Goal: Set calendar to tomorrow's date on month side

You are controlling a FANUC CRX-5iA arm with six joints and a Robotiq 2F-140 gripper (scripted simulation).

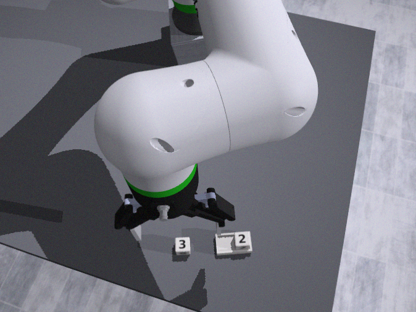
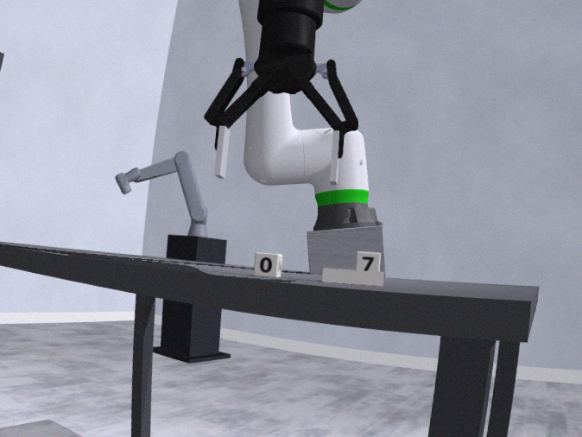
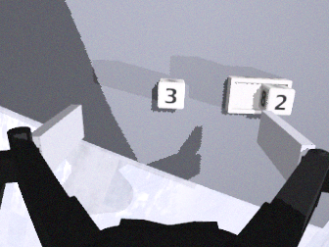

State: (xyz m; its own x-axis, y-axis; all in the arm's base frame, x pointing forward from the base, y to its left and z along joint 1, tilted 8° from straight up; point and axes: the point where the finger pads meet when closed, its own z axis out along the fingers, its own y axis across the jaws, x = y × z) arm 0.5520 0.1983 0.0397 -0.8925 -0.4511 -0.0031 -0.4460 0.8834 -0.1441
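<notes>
Right now the cube is 120 mm below my hand. The rest, counted from my hand: tray (50 mm behind, 100 mm to the left, 120 mm below).
</notes>
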